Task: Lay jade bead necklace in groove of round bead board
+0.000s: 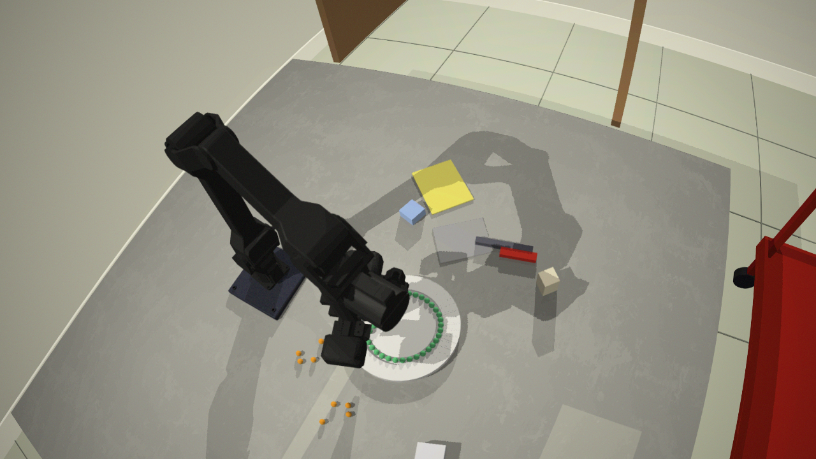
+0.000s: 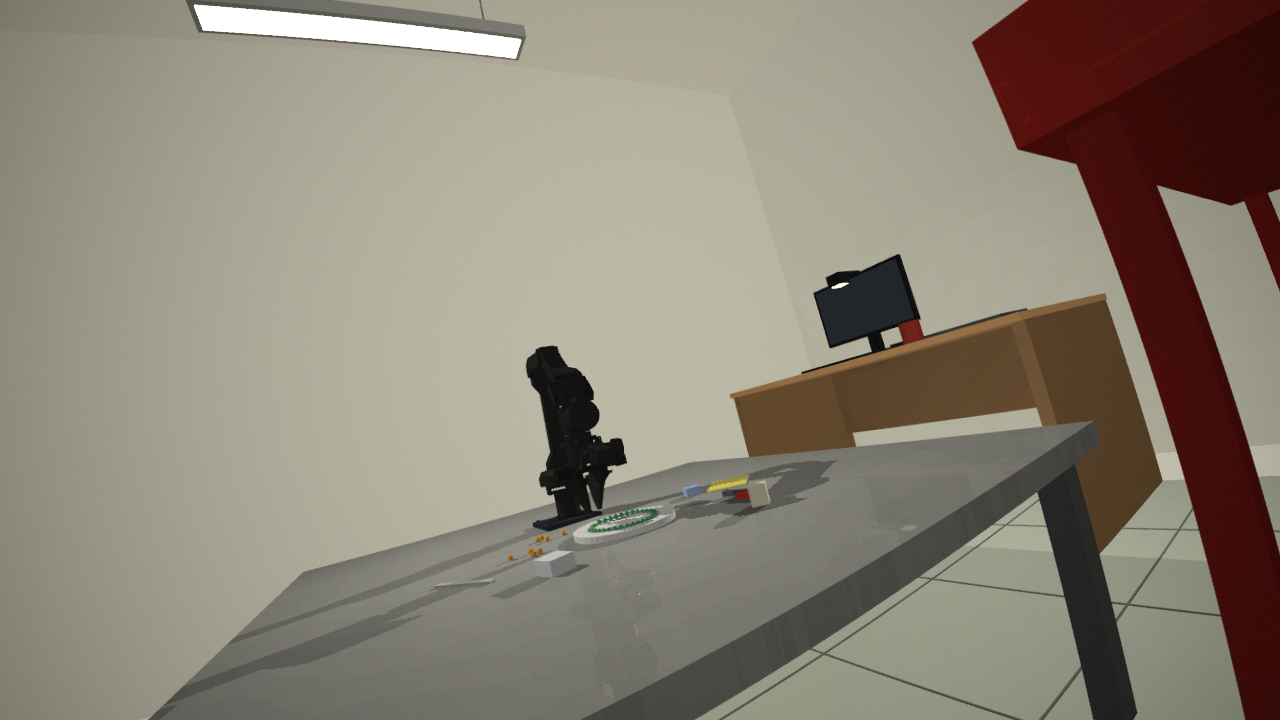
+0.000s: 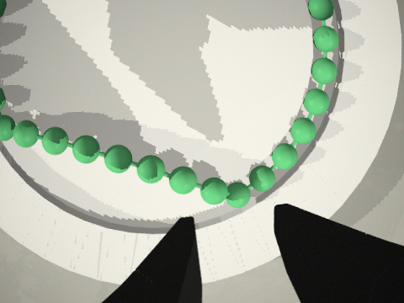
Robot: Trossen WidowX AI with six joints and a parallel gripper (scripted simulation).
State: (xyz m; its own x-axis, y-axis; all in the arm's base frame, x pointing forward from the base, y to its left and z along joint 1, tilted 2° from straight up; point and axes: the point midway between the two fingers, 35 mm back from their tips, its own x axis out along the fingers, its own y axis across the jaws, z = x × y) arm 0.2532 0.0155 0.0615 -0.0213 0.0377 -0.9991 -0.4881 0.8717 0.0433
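My gripper tip is 4 cm short of the inner disc, 4 cm to the right of it and 3 cm above it. Round my gripper tip: blue cube 9 cm behind, 25 cm to the left, 3 cm below; grey sheet 2 cm ahead, 25 cm to the left, 4 cm below; bead board 4 cm ahead, 4 cm to the left, 4 cm below.
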